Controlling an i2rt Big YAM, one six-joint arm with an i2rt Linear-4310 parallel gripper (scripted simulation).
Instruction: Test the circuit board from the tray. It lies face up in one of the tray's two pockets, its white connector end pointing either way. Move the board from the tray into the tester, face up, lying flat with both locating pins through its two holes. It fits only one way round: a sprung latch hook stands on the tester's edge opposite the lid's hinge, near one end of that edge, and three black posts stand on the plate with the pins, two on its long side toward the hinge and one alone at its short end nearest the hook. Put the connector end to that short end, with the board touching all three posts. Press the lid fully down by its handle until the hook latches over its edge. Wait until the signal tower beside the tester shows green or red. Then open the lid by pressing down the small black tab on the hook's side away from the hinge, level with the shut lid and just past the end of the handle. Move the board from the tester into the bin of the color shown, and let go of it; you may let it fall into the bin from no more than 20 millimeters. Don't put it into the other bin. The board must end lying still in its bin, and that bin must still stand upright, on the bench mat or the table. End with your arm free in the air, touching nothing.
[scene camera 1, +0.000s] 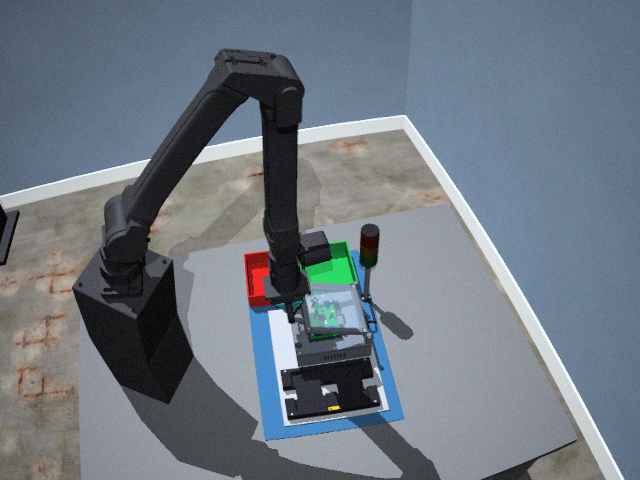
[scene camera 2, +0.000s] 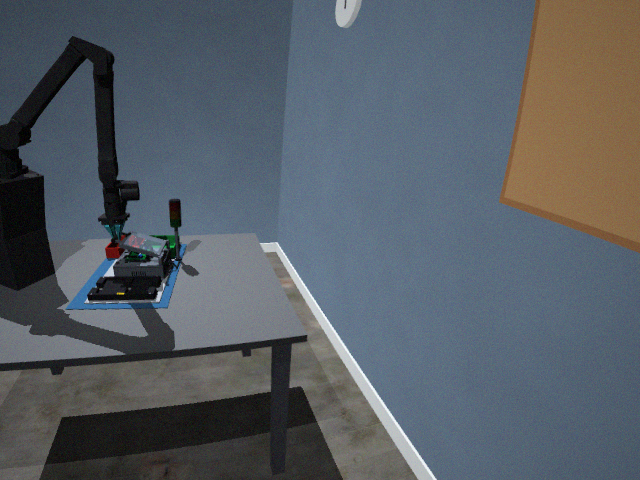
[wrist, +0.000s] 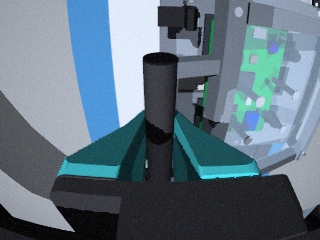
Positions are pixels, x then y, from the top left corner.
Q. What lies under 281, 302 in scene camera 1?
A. My gripper.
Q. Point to a green bin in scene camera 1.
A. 340, 270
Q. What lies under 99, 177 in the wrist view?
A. My gripper.
